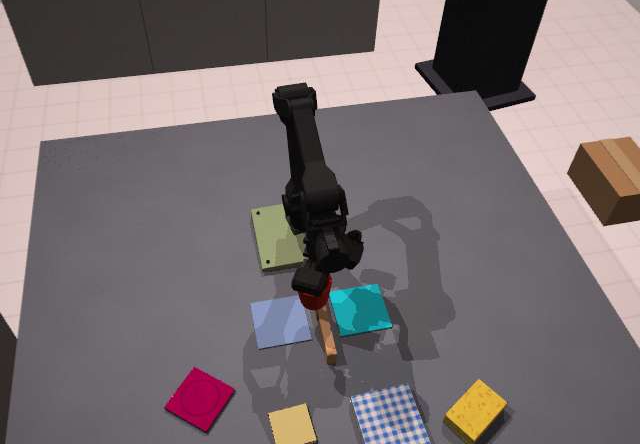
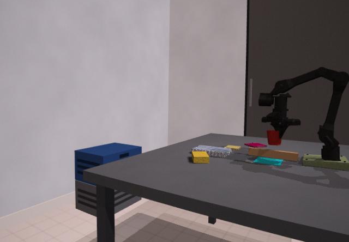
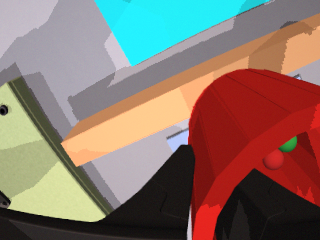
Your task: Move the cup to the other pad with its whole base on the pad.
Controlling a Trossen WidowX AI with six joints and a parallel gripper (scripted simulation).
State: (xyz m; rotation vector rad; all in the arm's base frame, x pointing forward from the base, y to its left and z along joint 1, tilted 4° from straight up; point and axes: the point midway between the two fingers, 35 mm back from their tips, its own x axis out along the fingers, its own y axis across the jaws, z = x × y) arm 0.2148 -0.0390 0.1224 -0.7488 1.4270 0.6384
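Now: hand 2 cm short of the red cup, 2 cm to the left of it and 5 cm above it. Round my hand: red marble (2 cm ahead, 4 cm to the right, 6 cm below); then wooden bar (3 cm ahead, 13 cm below); then green marble (3 cm ahead, 3 cm to the right, 6 cm below).
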